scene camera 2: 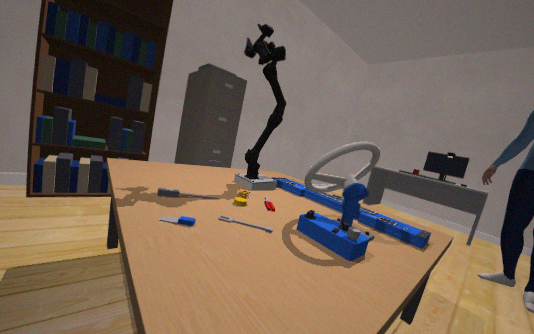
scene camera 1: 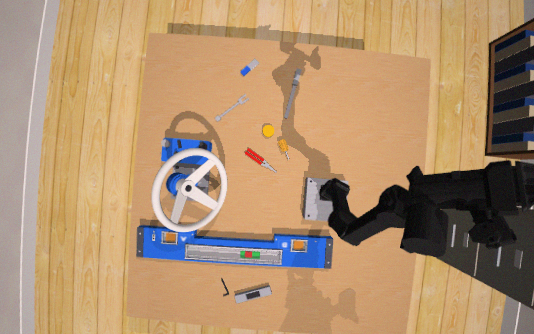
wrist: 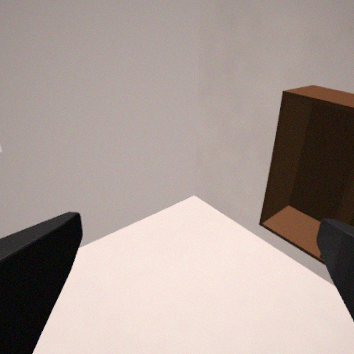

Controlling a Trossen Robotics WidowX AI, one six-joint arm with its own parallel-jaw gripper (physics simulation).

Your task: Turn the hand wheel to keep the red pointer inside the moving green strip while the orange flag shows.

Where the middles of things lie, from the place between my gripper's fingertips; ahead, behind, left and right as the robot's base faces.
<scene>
The white hand wheel (scene camera 1: 185,188) lies 63 cm ahead of my hand, 14 cm to the left of it and 61 cm below it.
</scene>
